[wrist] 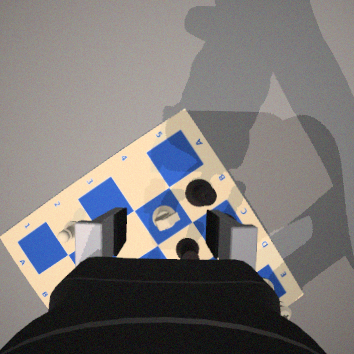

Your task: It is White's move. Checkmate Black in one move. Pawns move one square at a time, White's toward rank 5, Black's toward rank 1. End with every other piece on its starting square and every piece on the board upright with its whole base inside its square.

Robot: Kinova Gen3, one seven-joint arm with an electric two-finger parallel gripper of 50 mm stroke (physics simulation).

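Places are measured from the arm's base along level axes (x ahead, y left, z up), in millimetres.
Pixels of known places: gripper, fingertip midpoint: (165, 225).
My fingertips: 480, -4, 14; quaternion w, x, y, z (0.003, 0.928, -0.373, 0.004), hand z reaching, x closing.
Observation:
For each thing: its top centre in the pictures, then the offset to it from my fingertips, as dx, dy, dz. "*": a spot on its surface instead. Level surfaces: height alone.
- blue-and-cream board at a spot on its surface: (183, 120) * +68, +50, -77
- white knight at its top centre: (165, 223) -4, -3, -37
- black rook at its top centre: (207, 196) +34, -8, -24
- black pawn at its top centre: (190, 259) -9, -39, -44
- grey table at its surface level: dz -83
In the wrist view my gripper (165, 225) is open and empty, above the blue-and-cream board (183, 120). A white knight (165, 218) stands on B4, seen between the fingers. A black rook (200, 192) is on B5, up and right of the knight. A black pawn (188, 248) is on C4, partly cut off by the gripper body. A white piece (65, 234) shows on A2, partly behind the left finger. Part of another white piece (285, 313) shows at the E5 corner. The right finger covers much of C5, so whether a piece stands there is hidden.
The gripper body hides the lower part of the board, including most of files C to E. Rank 5 runs along the board's right edge and file A along its upper left edge. The arm's shadow falls on the grey table (75, 75) and across the board's right side.

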